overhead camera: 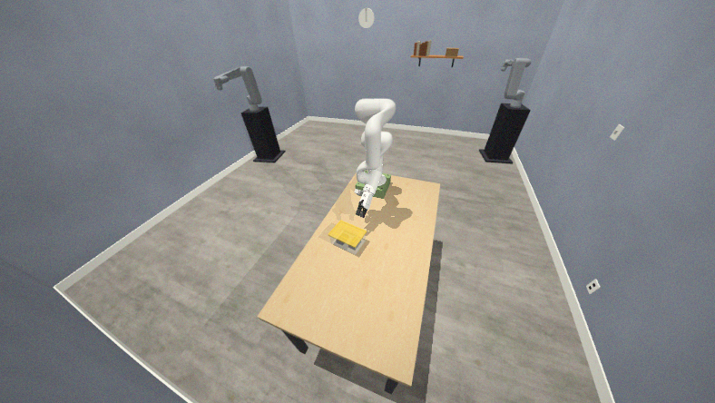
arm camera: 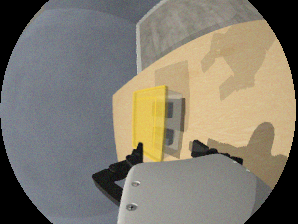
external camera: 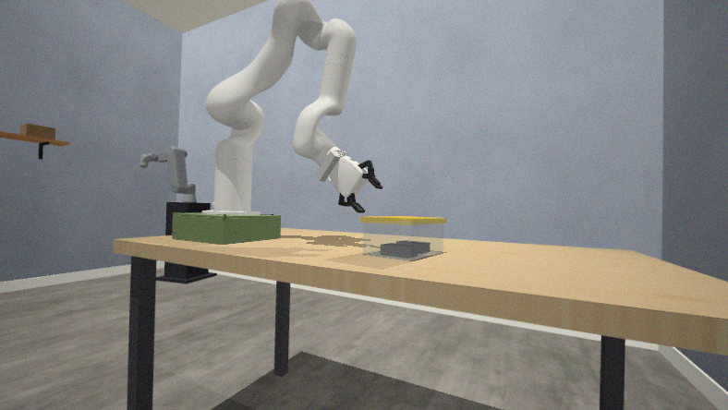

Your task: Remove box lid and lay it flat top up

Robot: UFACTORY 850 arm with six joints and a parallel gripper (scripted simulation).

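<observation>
My gripper is now 120 mm short of the yellow lid, 60 mm to the left of it and 60 mm above it. Also, from my hand: clear box 120 mm ahead, 60 mm to the right, 100 mm below.
</observation>
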